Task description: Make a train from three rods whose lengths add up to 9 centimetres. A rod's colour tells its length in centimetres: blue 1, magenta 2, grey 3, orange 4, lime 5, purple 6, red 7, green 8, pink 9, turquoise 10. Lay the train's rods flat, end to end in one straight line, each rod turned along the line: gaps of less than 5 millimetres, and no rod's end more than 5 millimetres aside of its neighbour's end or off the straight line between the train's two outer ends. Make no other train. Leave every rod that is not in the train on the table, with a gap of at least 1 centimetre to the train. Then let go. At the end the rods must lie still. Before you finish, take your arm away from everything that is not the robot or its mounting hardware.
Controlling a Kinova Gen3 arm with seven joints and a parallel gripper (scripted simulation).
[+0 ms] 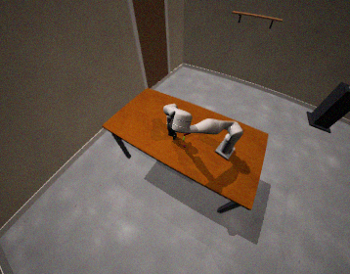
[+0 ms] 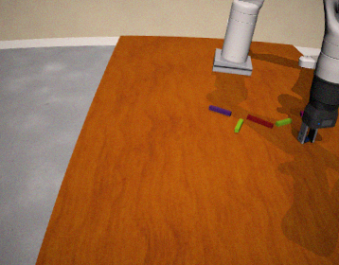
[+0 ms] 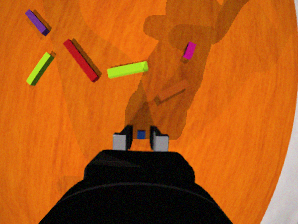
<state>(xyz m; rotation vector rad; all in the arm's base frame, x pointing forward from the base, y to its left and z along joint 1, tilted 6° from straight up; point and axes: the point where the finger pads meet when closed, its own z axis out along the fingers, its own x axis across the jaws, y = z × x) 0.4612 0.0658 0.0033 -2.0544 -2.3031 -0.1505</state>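
Now: the blue rod 10 mm below my hand. Round my hand: orange rod 60 mm behind, 30 mm to the left, 10 mm below; red rod 80 mm behind, 90 mm to the right, 10 mm below; magenta rod 120 mm behind, 50 mm to the left, 10 mm below.
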